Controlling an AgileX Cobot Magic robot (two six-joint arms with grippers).
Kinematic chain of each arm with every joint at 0, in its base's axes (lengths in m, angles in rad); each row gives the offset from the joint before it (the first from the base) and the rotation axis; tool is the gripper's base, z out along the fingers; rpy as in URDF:
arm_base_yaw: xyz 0 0 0.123 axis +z
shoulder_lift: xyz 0 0 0 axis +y
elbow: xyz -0.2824 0 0.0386 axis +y
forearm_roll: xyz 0.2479 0 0.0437 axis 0.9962 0 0.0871
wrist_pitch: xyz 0 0 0 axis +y
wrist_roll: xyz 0.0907 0 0.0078 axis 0.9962 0 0.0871
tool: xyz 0 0 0 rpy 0 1.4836 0
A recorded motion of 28 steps. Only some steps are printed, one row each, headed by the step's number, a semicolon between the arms.
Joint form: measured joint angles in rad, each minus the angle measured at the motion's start. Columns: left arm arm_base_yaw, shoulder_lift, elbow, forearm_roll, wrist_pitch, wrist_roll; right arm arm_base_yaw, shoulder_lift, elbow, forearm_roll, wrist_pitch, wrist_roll.
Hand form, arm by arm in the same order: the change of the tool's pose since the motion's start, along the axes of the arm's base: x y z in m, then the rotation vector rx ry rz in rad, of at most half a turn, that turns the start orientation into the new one. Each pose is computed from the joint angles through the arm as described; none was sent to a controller.
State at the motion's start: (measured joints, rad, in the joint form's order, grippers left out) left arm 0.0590 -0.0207 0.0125 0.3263 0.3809 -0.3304; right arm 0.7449 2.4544 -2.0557 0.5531 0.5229 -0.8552
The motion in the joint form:
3: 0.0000 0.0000 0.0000 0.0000 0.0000 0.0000; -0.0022 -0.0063 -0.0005 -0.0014 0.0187 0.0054
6: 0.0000 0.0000 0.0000 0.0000 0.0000 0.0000; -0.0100 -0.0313 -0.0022 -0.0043 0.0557 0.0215
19: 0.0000 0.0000 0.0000 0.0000 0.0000 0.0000; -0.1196 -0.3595 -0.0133 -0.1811 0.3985 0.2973
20: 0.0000 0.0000 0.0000 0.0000 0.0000 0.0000; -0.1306 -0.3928 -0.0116 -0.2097 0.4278 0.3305
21: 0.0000 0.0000 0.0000 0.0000 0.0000 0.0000; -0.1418 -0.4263 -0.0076 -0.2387 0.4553 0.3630
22: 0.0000 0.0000 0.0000 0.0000 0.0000 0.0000; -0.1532 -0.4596 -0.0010 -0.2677 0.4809 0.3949
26: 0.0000 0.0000 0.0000 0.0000 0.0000 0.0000; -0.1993 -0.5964 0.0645 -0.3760 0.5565 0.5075
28: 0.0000 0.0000 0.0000 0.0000 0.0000 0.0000; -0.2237 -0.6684 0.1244 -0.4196 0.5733 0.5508
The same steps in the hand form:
3: 0.0000 0.0000 0.0000 0.0000 0.0000 0.0000; -0.0006 -0.0013 0.0027 -0.0032 0.0114 0.0039
6: 0.0000 0.0000 0.0000 0.0000 0.0000 0.0000; -0.0009 -0.0055 0.0150 0.0007 0.0275 0.0047
19: 0.0000 0.0000 0.0000 0.0000 0.0000 0.0000; -0.0132 -0.0874 0.1660 -0.0081 0.0821 -0.1258
20: 0.0000 0.0000 0.0000 0.0000 0.0000 0.0000; -0.0163 -0.0978 0.1791 -0.0163 0.0813 -0.1526
21: 0.0000 0.0000 0.0000 0.0000 0.0000 0.0000; -0.0197 -0.1085 0.1913 -0.0251 0.0801 -0.1816
22: 0.0000 0.0000 0.0000 0.0000 0.0000 0.0000; -0.0233 -0.1194 0.2025 -0.0344 0.0792 -0.2127
26: 0.0000 0.0000 0.0000 0.0000 0.0000 0.0000; -0.0408 -0.1634 0.2361 -0.0730 0.0780 -0.3459
28: 0.0000 0.0000 0.0000 0.0000 0.0000 0.0000; -0.0512 -0.1849 0.2459 -0.0889 0.0787 -0.4106

